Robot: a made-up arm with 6 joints.
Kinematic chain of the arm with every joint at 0, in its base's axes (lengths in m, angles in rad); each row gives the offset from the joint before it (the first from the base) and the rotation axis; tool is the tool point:
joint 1: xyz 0 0 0.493 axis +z
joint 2: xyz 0.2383 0 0 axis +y
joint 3: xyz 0 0 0.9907 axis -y
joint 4: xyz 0 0 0.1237 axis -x
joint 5: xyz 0.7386 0 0 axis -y
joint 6: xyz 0.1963 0 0 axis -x
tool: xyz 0 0 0
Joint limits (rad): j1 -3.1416..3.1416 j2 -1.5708..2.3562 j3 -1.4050..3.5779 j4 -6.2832..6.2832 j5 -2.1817..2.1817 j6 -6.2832..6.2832
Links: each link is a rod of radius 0.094 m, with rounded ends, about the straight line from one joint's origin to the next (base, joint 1, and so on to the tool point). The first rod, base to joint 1, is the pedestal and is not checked.
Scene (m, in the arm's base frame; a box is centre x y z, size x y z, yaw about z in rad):
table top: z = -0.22
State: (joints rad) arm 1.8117 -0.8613 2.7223 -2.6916 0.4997 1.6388
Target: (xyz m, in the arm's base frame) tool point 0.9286 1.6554 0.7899
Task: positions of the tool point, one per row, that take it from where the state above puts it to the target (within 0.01 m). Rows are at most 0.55 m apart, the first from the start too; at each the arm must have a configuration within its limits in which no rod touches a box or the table.
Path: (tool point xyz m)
1: 0.2368 -1.1687 1.1926
2: 0.1254 -0.9098 1.6120
3: 0.0560 -0.5214 1.9277
4: 0.0547 -0.0479 2.1058
5: 0.1338 0.4546 2.1262
6: 0.2882 0.9255 1.9849
7: 0.4965 1.3087 1.6944
8: 0.7240 1.5605 1.2827
9: 0.9286 1.6554 0.7898

